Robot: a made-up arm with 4 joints. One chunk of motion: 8 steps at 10 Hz.
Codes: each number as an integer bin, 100 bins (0 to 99) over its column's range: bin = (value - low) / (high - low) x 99, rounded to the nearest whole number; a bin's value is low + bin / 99 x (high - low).
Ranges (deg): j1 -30..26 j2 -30..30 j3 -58..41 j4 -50..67
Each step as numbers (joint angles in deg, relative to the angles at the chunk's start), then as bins.
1 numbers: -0.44 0.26 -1.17 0.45
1 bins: 52 50 57 43
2 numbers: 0.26 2.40 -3.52 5.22
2 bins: 53 53 54 47
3 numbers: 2.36 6.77 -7.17 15.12
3 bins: 57 61 51 55
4 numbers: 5.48 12.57 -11.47 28.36
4 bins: 63 70 47 66
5 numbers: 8.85 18.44 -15.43 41.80
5 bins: 69 80 43 78
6 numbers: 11.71 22.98 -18.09 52.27
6 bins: 74 87 40 87
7 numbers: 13.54 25.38 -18.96 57.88
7 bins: 77 91 39 91
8 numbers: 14.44 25.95 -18.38 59.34
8 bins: 79 92 40 93
